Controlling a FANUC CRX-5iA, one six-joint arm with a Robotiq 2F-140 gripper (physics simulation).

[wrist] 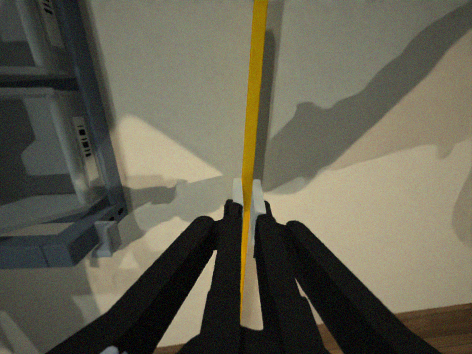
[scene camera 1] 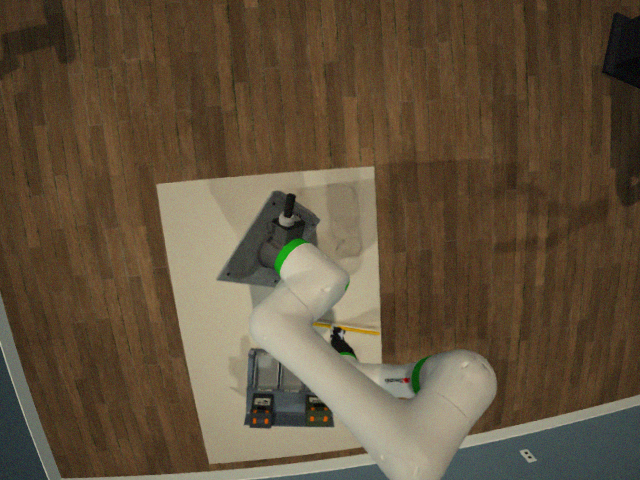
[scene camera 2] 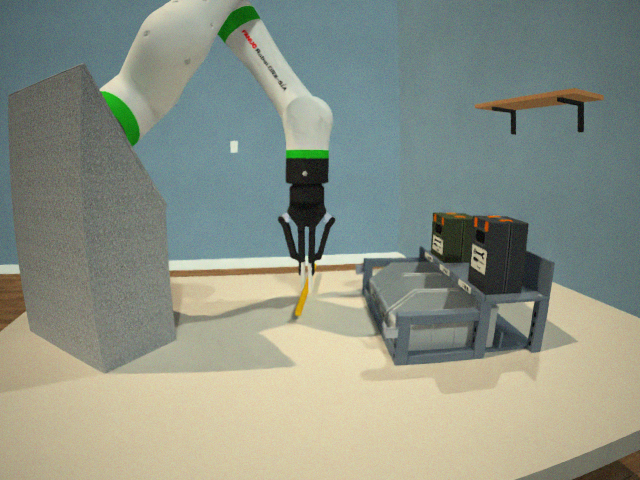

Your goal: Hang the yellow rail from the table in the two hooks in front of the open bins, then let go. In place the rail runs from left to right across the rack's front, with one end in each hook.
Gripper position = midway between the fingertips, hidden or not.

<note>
In view: my gripper (scene camera 2: 306, 289) and a dark grey box (scene camera 2: 498, 243).
The dark grey box shows as well in scene camera 1 (scene camera 1: 261, 410). My gripper shows as well in the wrist view (wrist: 245, 191). The wrist view does not show the dark grey box: it is out of frame.
</note>
